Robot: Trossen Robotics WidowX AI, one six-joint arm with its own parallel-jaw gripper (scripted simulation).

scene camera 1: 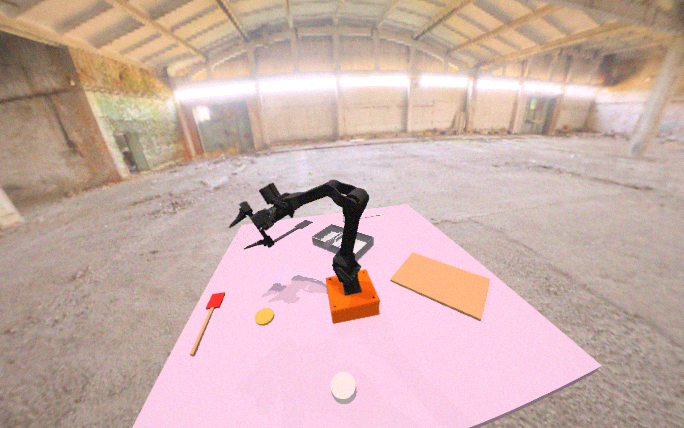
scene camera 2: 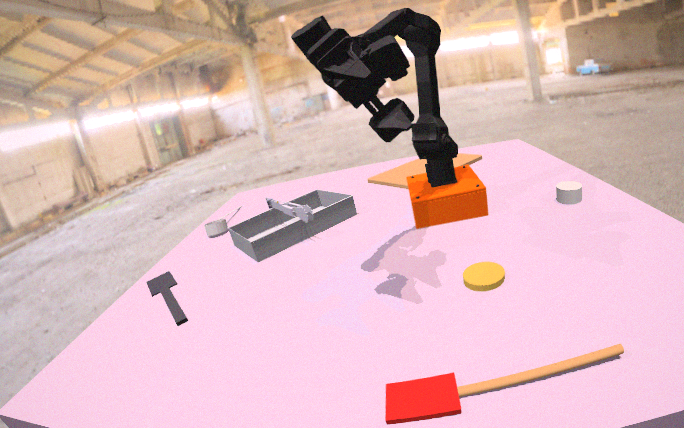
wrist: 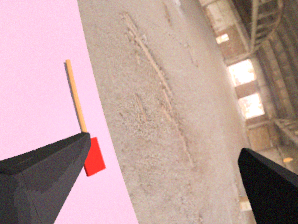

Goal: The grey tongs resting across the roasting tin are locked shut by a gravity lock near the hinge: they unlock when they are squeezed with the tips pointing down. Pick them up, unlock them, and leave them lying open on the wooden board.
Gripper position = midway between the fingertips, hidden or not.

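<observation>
The gripper (scene camera 2: pixel 390 103) is open and holds nothing; scene camera 1 shows the gripper (scene camera 1: pixel 236 238) too, and the wrist view shows the gripper (wrist: pixel 166 148). A dark spatula (scene camera 2: pixel 161 284) is visible as well, though the dark spatula is out of frame in the wrist view. A red spatula (wrist: pixel 94 163) can also be seen. There is a yellow disc (scene camera 2: pixel 484 276) too, and in the wrist view the yellow disc is out of frame.
</observation>
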